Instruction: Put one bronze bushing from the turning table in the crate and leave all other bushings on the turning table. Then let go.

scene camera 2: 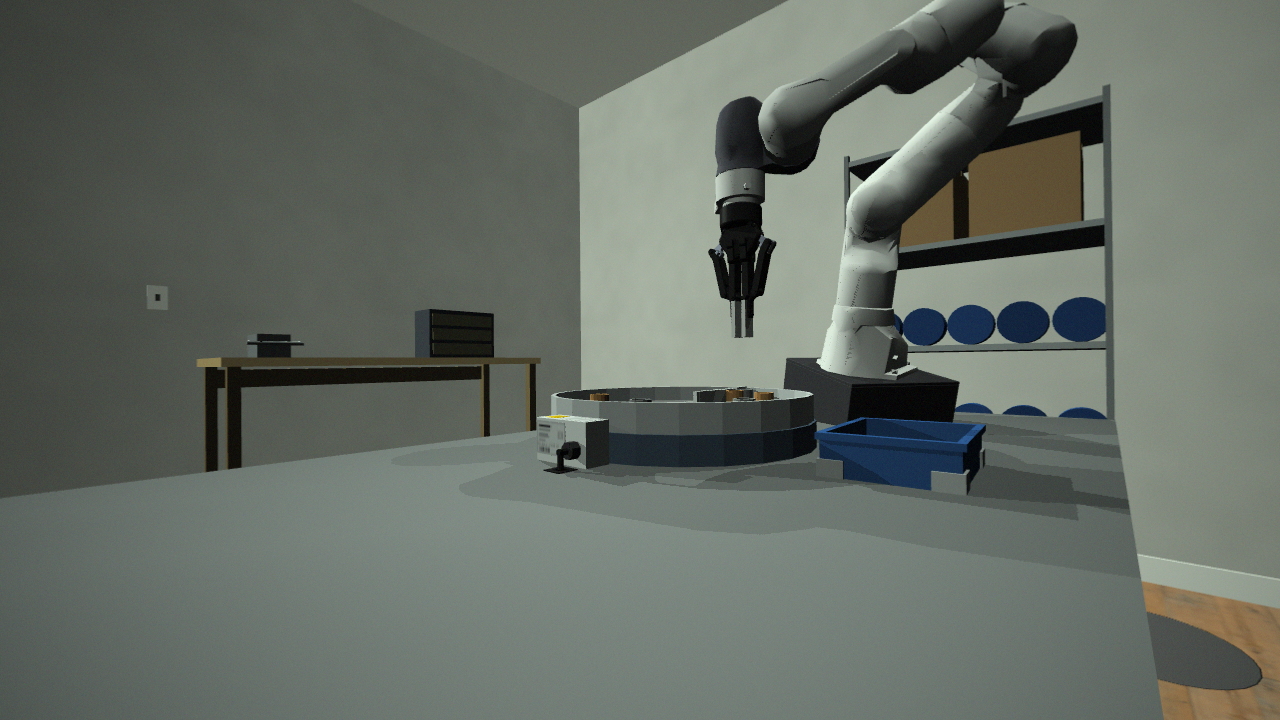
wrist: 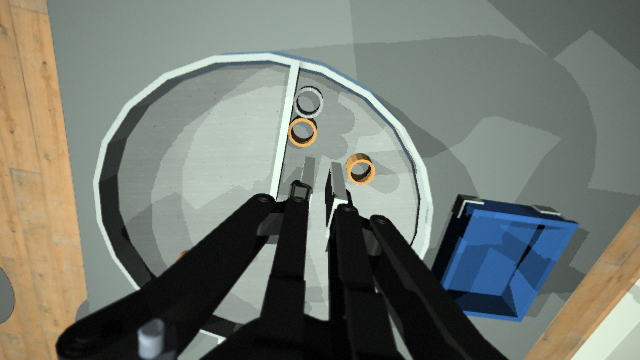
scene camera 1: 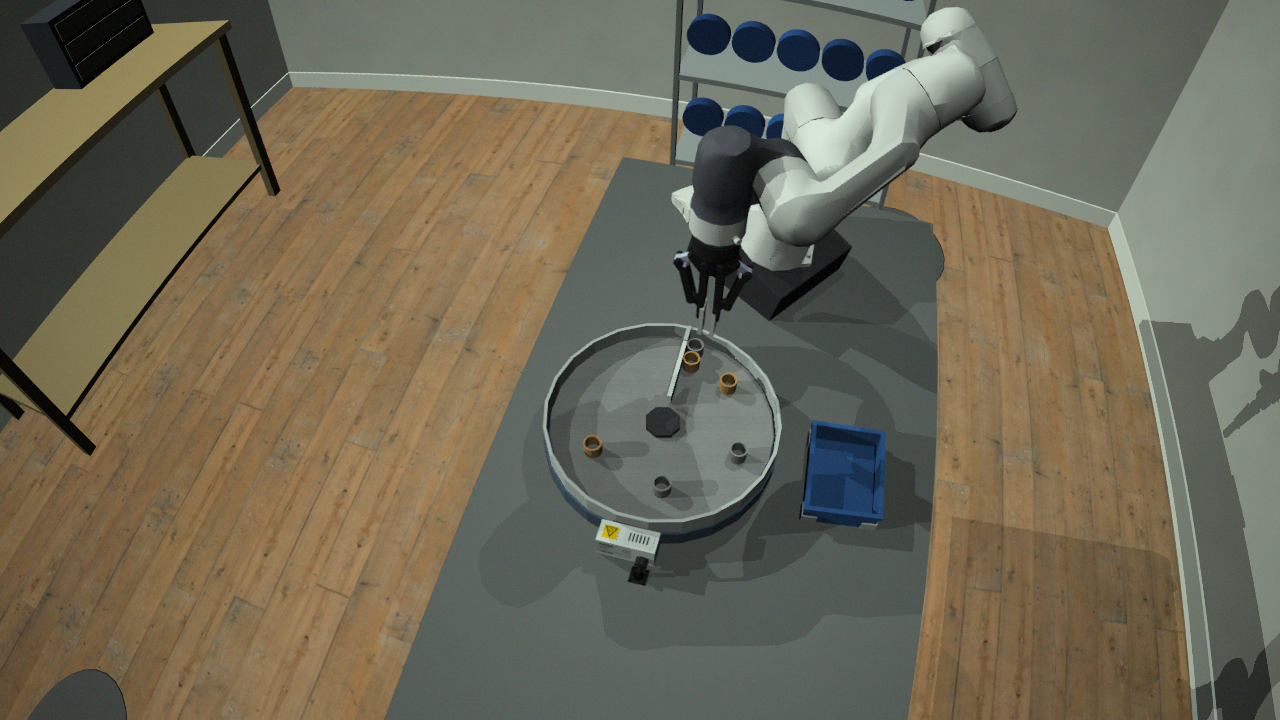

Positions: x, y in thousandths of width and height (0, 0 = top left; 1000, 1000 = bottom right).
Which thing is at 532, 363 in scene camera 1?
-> My gripper.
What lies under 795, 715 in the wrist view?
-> A blue crate.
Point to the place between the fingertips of my gripper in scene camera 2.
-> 580, 469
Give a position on a blue crate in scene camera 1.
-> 662, 644
